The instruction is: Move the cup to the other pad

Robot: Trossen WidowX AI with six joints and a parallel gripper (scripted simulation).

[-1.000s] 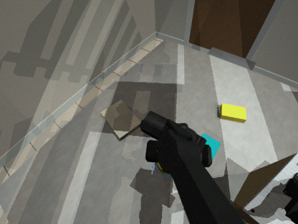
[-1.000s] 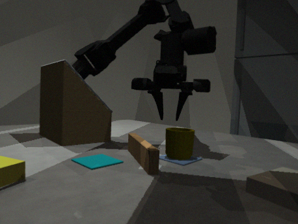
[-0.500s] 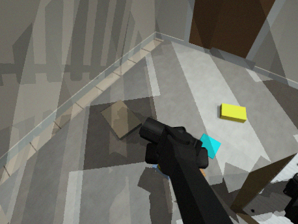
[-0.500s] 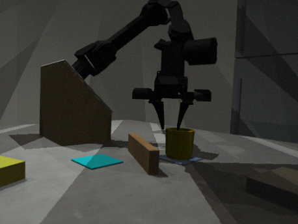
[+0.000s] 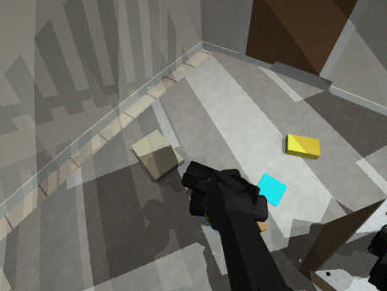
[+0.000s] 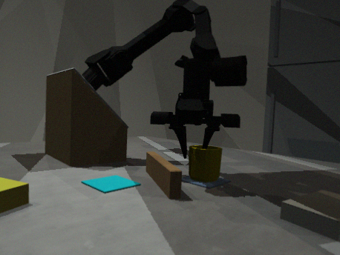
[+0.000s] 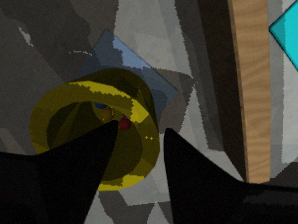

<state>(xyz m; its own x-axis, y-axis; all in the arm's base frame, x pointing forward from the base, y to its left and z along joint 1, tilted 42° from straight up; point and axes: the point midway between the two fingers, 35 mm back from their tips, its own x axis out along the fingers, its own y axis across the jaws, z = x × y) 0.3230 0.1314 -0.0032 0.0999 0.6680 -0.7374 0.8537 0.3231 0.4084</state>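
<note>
Now: the cup 20 mm ahead of my gripper tip, 10 mm to the left of it and 10 mm below it. Round my gripper tip: beige slab (320 mm ahead, 40 mm to the right, 30 mm below); then wooden bar (80 mm to the right, 30 mm below, 20 mm behind); then teal pad (160 mm to the right, 70 mm behind, 50 mm below).
</note>
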